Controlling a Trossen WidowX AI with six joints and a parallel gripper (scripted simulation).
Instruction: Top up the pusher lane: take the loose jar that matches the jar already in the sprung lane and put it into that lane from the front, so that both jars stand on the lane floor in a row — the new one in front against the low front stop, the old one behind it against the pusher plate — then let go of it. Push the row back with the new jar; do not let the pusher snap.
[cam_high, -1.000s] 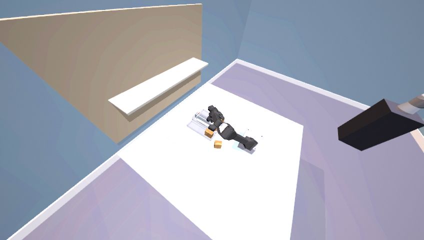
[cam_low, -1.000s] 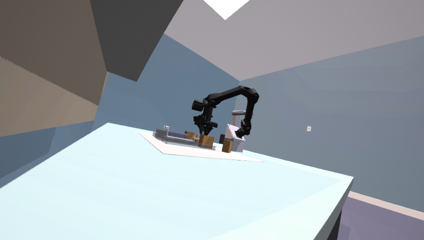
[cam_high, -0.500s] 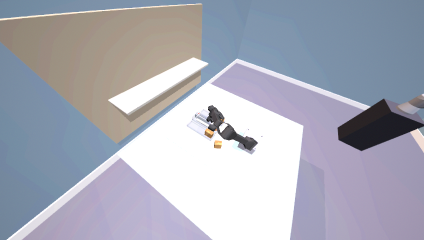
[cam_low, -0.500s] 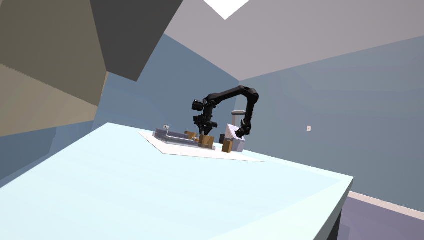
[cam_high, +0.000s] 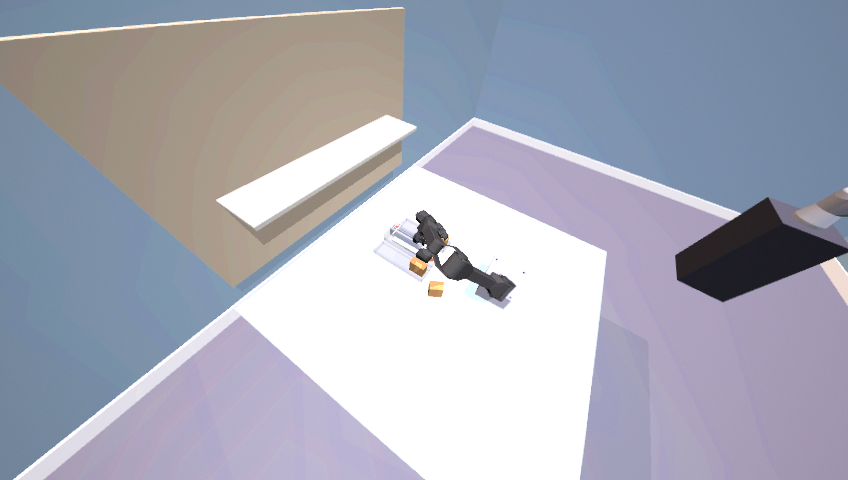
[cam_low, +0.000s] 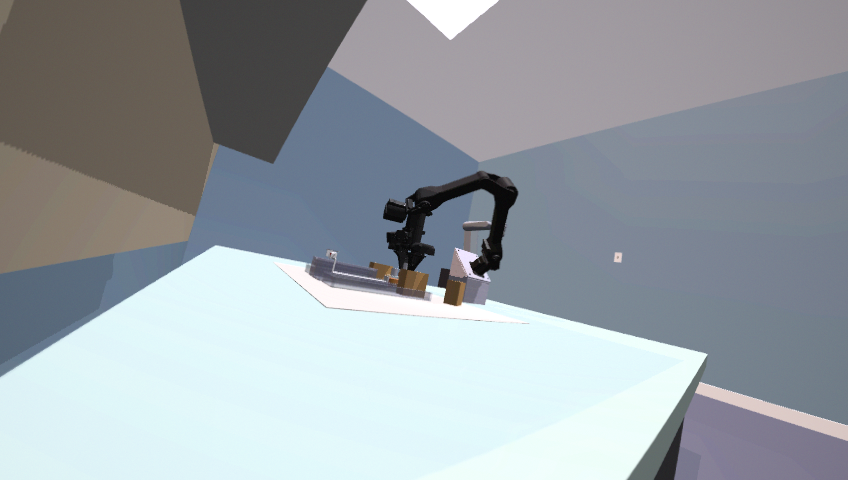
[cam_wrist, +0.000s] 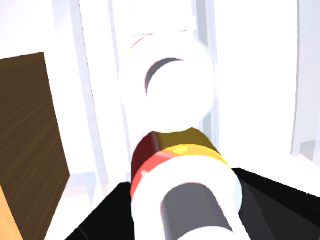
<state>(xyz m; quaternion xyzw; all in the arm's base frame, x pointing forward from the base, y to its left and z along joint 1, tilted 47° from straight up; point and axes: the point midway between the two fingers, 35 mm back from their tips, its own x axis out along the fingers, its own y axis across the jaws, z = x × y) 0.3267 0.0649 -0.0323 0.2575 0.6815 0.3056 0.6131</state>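
Now: gripper tip 150 mm short of the lane, 20 mm to the left of it and 40 mm above it. Round my gripper tip: white plate 150 mm ahead, 20 mm to the right, 10 mm below; then wall shelf 510 mm ahead, 20 mm to the left, 310 mm above.
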